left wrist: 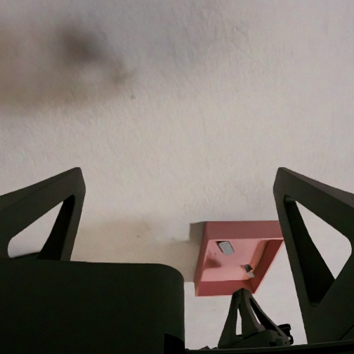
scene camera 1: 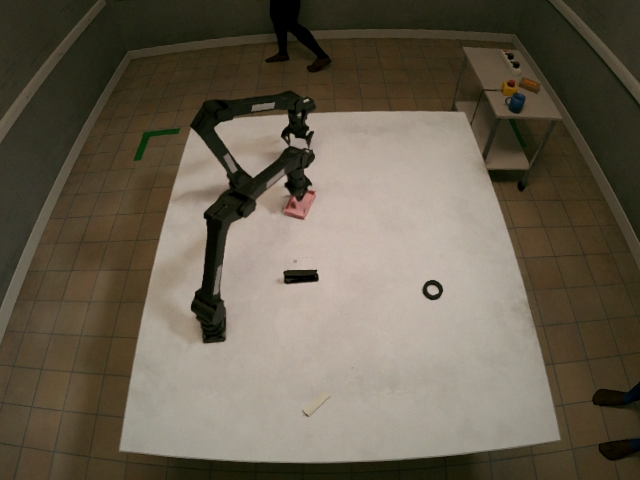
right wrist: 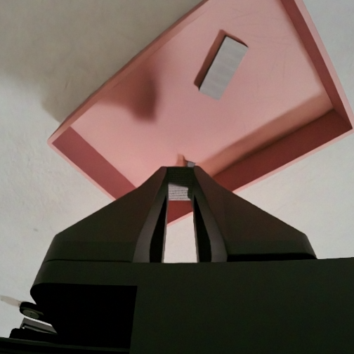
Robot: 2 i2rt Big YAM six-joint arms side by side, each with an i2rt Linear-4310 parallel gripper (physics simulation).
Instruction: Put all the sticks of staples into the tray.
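Places are measured from the left arm's base along level axes (x ahead, y left, z up), in metres.
Pixels of known places: left gripper, between the fingertips: (scene camera 1: pixel 299 146); right gripper, between the fingertips: (scene camera 1: pixel 299 199); right arm's base, origin of its link: (scene camera 1: pixel 214 327).
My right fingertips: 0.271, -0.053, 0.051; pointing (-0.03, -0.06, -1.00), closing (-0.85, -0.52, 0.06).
Ahead of a thing's pixels: the offset from my right fingertips to its top centre, as dx, dy, dz. "*": to the spot under its first point. Level surfaces: height alone.
The pink tray @(+0.000, +0.013, -0.023) (scene camera 1: pixel 292 213) (left wrist: pixel 235 288) (right wrist: pixel 87 157) lies below the grippers. A grey stick of staples (left wrist: pixel 226 247) (right wrist: pixel 223 68) lies flat inside it. Another small grey piece (left wrist: pixel 250 272) (right wrist: pixel 190 163), apparently a stick, lies in the tray, mostly hidden by the right fingertips in the right wrist view. My right gripper (scene camera 1: pixel 300 197) (left wrist: pixel 240 291) (right wrist: pixel 179 176) is over the tray's near part, shut on a grey ribbed stick of staples (right wrist: pixel 180 192). My left gripper (scene camera 1: pixel 298 140) (left wrist: pixel 179 177) is wide open and empty, above the table beyond the tray in scene camera 1.
A black stapler @(+0.016, -0.355, +0.008) (scene camera 1: pixel 300 276) lies on the white table @(dz -0.051) (scene camera 1: pixel 387 361) below the tray in the picture, with a tiny mark @(* -0.011, -0.272, -0.051) (scene camera 1: pixel 295 260) beside it. A black ring @(+0.524, -0.421, -0.037) (scene camera 1: pixel 432 289) lies further right and a pale strip @(+0.075, -0.841, -0.041) (scene camera 1: pixel 316 404) near the bottom edge. The two arms are close together.
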